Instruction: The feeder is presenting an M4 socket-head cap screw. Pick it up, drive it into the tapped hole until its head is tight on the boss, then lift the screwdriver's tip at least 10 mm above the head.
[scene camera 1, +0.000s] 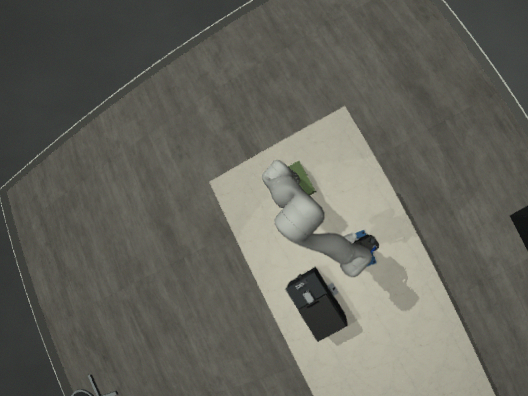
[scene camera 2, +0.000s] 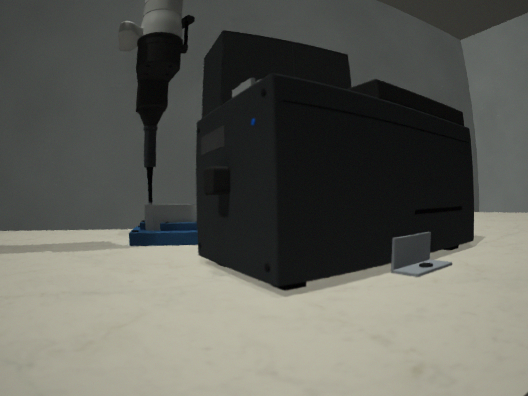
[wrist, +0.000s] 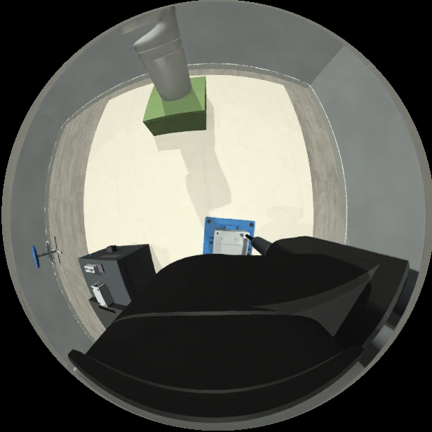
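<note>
The screwdriver is upright in scene camera 2, its thin black bit reaching down to the top of the light grey workpiece at one corner. The workpiece sits in a blue fixture. No gap shows between bit and workpiece at this size. The screw and the tapped hole cannot be made out at the tip, so whether the bit touches a screw head is unclear. The black feeder stands apart from the fixture; no screw can be made out on it.
A green block stands at the arm's base. A small grey angle bracket is beside the feeder's long side. The feeder's tall dark upper housing rises near the screwdriver in scene camera 2.
</note>
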